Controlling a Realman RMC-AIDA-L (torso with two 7-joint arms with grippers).
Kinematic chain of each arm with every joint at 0, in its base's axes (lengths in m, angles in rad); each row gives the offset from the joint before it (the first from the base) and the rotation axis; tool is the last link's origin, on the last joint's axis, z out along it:
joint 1: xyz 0 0 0.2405 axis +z
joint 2: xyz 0 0 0 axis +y
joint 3: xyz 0 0 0.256 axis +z
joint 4: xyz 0 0 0 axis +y
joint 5: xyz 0 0 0.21 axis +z
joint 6: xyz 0 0 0 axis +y
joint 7: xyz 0 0 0.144 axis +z
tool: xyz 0 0 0
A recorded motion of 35 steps. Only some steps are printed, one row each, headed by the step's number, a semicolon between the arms.
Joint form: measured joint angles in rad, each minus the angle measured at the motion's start. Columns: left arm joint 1, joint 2, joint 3, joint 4, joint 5, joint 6, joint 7; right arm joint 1, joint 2, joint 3, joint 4, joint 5, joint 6, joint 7.
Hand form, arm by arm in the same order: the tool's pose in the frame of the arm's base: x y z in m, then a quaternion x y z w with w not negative. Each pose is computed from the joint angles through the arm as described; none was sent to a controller.
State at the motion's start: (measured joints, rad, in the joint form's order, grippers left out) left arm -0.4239 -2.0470 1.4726 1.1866 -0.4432 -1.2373 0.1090; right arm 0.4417 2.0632 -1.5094 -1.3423 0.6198 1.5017 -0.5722
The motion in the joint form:
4: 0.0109 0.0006 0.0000 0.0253 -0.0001 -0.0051 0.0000; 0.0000 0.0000 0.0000 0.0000 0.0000 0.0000 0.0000
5: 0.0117 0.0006 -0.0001 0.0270 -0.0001 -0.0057 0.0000; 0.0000 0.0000 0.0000 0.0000 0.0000 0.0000 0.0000
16: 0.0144 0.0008 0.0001 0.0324 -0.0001 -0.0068 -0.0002; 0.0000 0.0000 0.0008 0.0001 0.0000 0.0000 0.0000
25: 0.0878 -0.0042 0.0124 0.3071 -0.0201 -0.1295 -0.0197; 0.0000 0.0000 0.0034 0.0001 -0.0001 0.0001 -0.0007
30: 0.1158 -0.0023 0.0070 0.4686 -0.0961 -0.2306 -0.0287; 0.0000 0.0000 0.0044 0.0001 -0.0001 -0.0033 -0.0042
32: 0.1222 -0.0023 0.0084 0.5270 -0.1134 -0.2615 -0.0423; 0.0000 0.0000 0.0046 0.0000 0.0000 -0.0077 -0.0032
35: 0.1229 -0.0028 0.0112 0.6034 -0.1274 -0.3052 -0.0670; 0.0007 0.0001 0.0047 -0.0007 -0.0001 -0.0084 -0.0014
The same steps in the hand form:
4: -0.2784 0.3422 -0.0053 -0.75752 -0.56117 0.14636 0.29972; 0.2214 0.3176 -0.0212 -0.90480 0.36053 -0.18223 0.13470
5: -0.2783 0.3421 -0.0051 -0.75756 -0.56111 0.14616 0.29984; 0.2214 0.3176 -0.0212 -0.90480 0.36053 -0.18223 0.13470
16: -0.2781 0.3418 -0.0045 -0.75771 -0.56075 0.14542 0.30050; 0.2215 0.3177 -0.0210 -0.90471 0.36081 -0.18202 0.13487
25: -0.2393 0.3307 0.0173 -0.78007 -0.53398 0.11260 0.30605; 0.2216 0.3180 -0.0206 -0.90455 0.36131 -0.18141 0.13544
30: -0.2085 0.3183 0.0289 -0.80063 -0.52109 0.08331 0.28375; 0.2215 0.3185 -0.0204 -0.90520 0.35967 -0.18040 0.13673
32: -0.1971 0.3141 0.0331 -0.80663 -0.51505 0.07376 0.28041; 0.2214 0.3192 -0.0204 -0.90519 0.35969 -0.17898 0.13861
35: -0.1811 0.3087 0.0389 -0.81387 -0.50594 0.06398 0.27847; 0.2210 0.3195 -0.0203 -0.90511 0.35990 -0.17844 0.13931

